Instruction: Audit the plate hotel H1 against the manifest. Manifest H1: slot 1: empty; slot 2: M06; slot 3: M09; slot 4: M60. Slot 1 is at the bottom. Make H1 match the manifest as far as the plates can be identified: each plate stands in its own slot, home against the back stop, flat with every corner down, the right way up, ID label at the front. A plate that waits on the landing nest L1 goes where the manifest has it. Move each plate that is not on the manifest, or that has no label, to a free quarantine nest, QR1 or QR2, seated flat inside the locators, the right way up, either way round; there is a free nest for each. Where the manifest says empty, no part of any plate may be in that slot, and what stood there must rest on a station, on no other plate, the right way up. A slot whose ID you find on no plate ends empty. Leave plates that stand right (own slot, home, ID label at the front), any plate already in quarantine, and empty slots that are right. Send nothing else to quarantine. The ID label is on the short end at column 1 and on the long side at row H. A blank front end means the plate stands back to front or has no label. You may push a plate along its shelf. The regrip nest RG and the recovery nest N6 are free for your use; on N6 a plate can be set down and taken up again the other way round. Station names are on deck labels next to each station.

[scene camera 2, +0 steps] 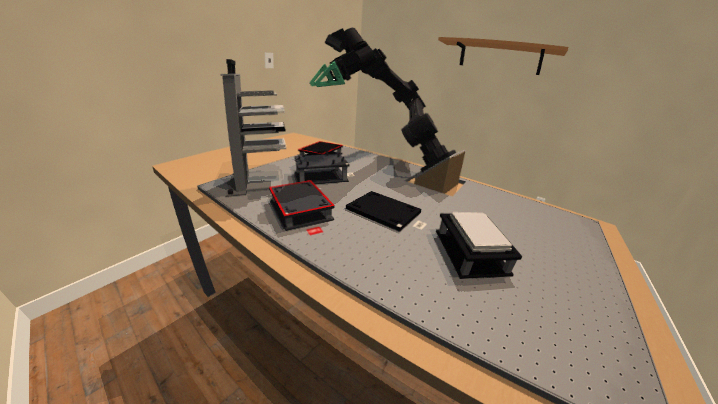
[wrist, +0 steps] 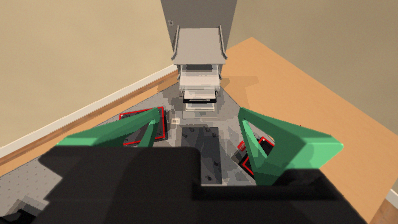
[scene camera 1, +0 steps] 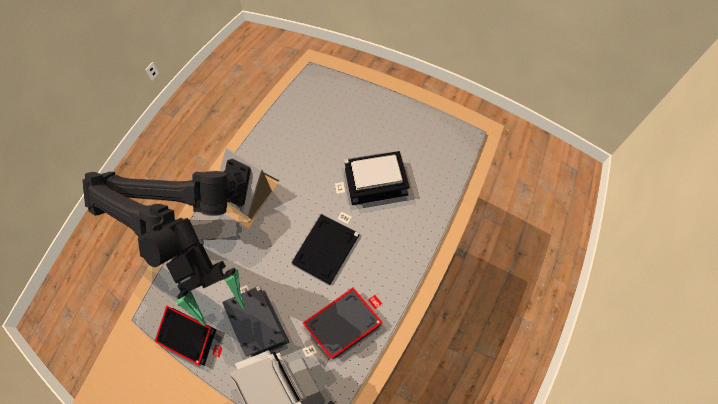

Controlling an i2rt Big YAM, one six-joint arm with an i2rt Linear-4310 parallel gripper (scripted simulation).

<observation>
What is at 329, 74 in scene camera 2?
My gripper.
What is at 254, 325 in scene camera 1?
A grey regrip nest.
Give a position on a grey regrip nest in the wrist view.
208, 145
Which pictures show my gripper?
Scene camera 2, the wrist view and scene camera 1: all of them.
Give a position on a raised black nest L1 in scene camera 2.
484, 256
</observation>
